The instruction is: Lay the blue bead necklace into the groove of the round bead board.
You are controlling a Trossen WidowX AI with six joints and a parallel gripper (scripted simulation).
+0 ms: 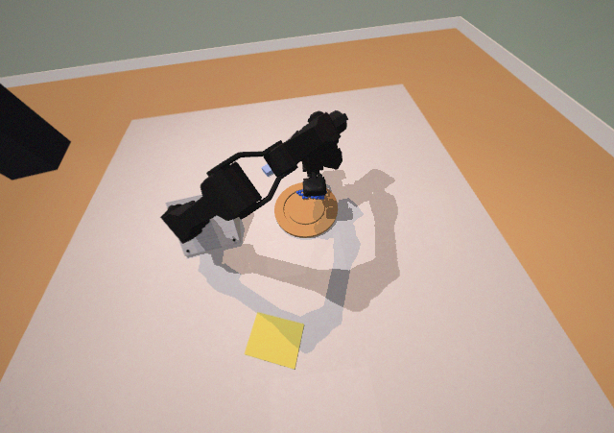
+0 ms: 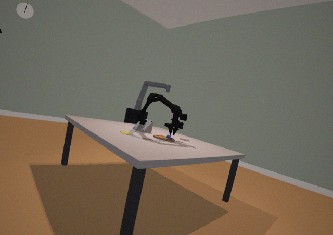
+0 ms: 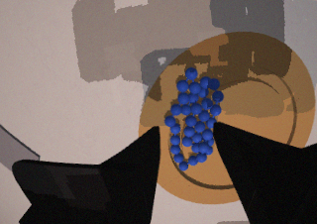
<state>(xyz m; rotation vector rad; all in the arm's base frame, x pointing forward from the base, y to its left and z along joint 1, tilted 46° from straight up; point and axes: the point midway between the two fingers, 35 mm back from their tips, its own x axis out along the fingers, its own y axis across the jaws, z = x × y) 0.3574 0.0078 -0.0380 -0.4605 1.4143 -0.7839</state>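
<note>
My gripper tip is 40 mm past the round bead board, 50 mm to the left of it and 30 mm above it. The rest, counted from my gripper tip: yellow square patch: 200 mm behind, 370 mm to the right, 40 mm below; flat grey tile: 260 mm to the left, 40 mm below; light blue cube: 130 mm behind, 150 mm to the left, 40 mm below.
</note>
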